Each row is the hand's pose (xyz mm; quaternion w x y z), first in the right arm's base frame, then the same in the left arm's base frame.
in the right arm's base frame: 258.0 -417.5 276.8 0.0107 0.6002 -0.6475 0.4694
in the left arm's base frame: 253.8 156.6 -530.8 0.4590 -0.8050 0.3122 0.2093
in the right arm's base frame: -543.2 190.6 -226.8 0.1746 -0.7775 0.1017 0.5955
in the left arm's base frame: -680.4 -463.5 -441.2 0.1954 -0.2886 -0.6679 0.6576
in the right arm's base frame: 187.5 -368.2 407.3 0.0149 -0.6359 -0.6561 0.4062
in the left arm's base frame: 322.9 26.6 -478.3 0.2796 0.0796 -0.9568 0.0022
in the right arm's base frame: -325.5 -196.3 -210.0 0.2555 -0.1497 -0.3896 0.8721
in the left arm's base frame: -439.0 -189.3 -694.1 0.1646 -0.4476 0.7506 -0.4573
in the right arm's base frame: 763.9 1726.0 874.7 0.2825 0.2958 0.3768 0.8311
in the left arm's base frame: 53.9 -180.3 1717.4 0.5341 -0.2946 0.0320 -0.7917
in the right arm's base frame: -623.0 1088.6 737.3 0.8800 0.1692 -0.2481 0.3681
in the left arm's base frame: -246.6 -1169.5 586.2 0.2655 0.8071 -0.0817 0.5209
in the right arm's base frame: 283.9 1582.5 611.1 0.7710 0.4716 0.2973 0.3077
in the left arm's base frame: -266.4 -446.7 1334.1 0.0468 -0.6109 -0.4133 -0.6736
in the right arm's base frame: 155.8 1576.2 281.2 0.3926 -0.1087 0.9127 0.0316
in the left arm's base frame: -587.0 -411.9 1188.2 0.0876 -0.3339 0.5337 0.7720
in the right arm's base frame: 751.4 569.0 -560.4 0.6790 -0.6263 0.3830 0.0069
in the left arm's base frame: -707.0 713.8 296.2 0.6684 -0.1883 0.0142 0.7194
